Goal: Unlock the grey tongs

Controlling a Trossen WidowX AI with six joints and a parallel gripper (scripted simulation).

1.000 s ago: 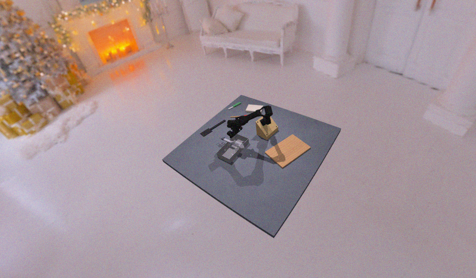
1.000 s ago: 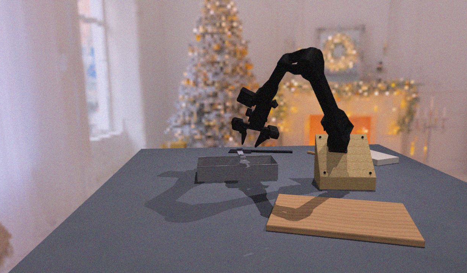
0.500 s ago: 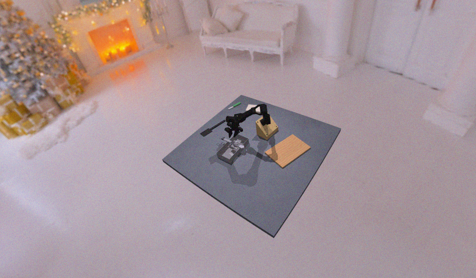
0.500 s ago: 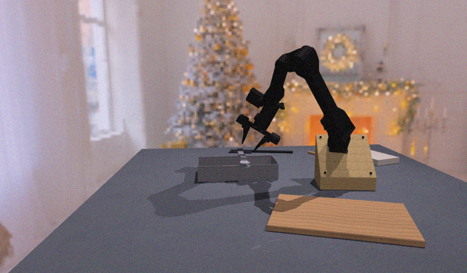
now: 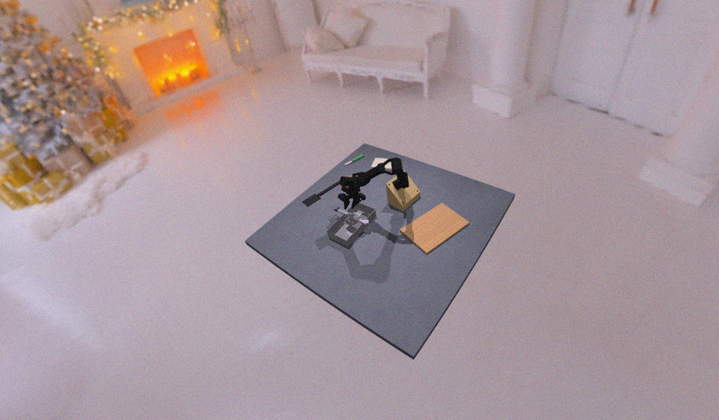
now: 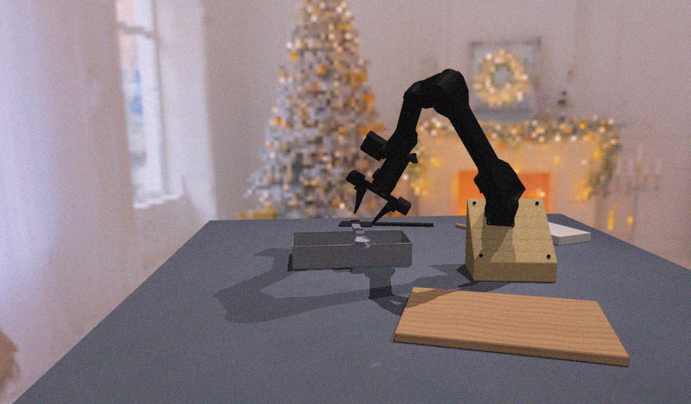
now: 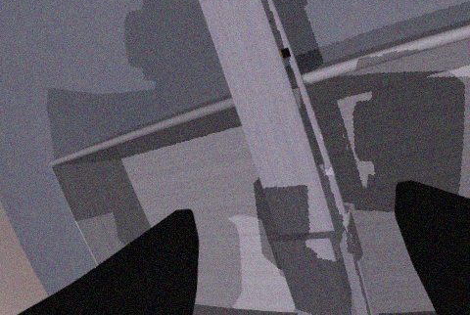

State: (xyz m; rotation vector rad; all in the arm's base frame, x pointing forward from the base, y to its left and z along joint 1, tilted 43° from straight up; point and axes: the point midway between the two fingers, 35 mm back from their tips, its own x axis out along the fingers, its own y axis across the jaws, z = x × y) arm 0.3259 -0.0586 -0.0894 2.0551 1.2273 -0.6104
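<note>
The grey roasting tin is 30 mm ahead of my gripper tip, 60 mm to the left of it and 70 mm below it. Round my gripper tip: white pad 550 mm behind, 240 mm to the right, 90 mm below; black flat tool 20 mm behind, 360 mm to the right, 90 mm below; wooden board 300 mm behind, 450 mm to the left, 90 mm below.
</note>
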